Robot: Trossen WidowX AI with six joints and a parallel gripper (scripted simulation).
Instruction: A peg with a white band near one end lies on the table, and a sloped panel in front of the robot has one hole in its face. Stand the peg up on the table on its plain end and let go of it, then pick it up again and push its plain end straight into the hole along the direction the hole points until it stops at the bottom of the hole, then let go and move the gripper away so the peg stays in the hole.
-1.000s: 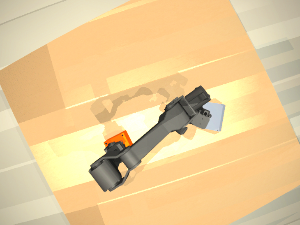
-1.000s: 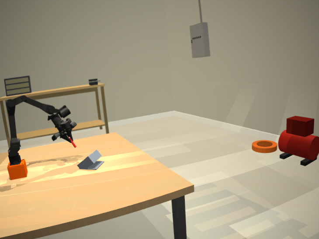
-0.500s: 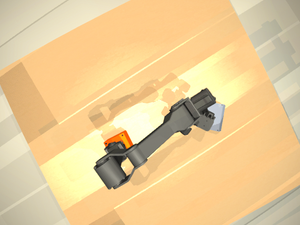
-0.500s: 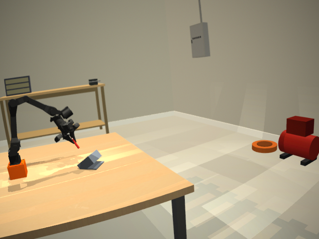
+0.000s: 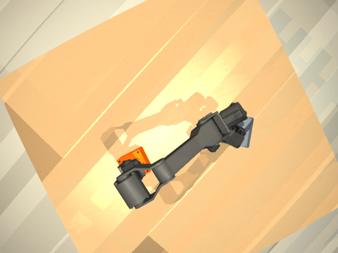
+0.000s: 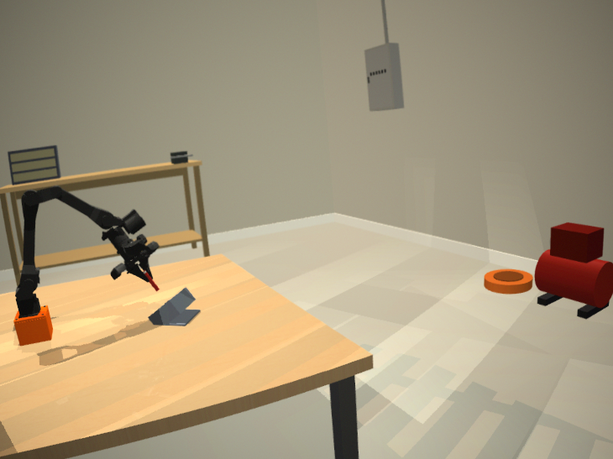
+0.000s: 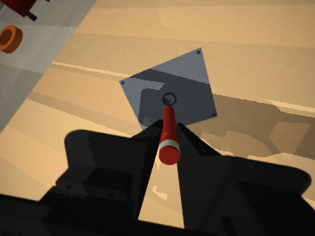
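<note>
Now: the grey sloped panel 100 mm below my gripper tip, 50 mm ahead of it and 30 mm to the right of it. From my gripper tip the other things lie so: red peg (10 mm to the left, 10 mm behind, 10 mm above).
</note>
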